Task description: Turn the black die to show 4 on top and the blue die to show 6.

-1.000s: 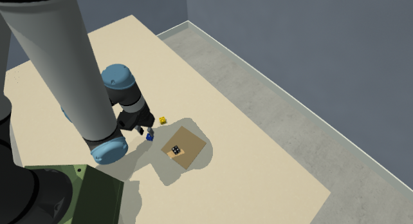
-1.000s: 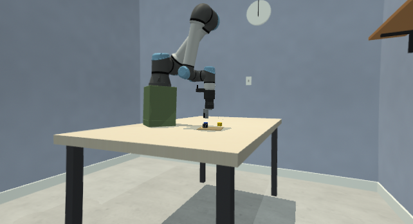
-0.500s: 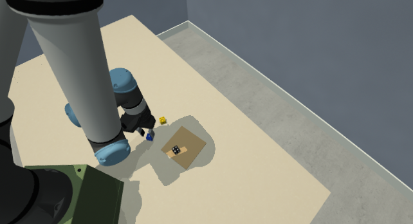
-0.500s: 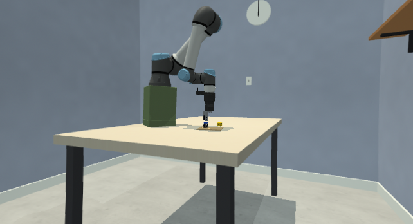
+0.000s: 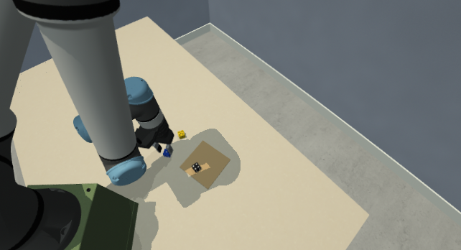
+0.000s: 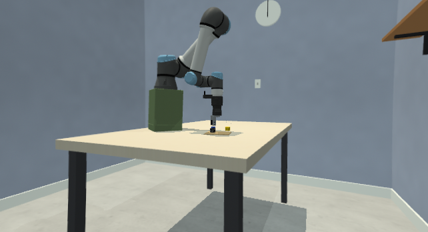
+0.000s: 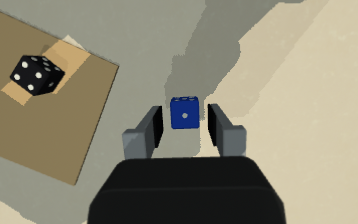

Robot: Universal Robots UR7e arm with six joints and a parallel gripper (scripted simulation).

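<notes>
My gripper is now 40 mm above the blue die. From my hand the other things lie so: tan mat: 120 mm to the right, 100 mm ahead, 50 mm below; then yellow die: 80 mm ahead, 40 mm to the left, 40 mm below; then black die: 120 mm to the right, 70 mm ahead, 30 mm below.
</notes>
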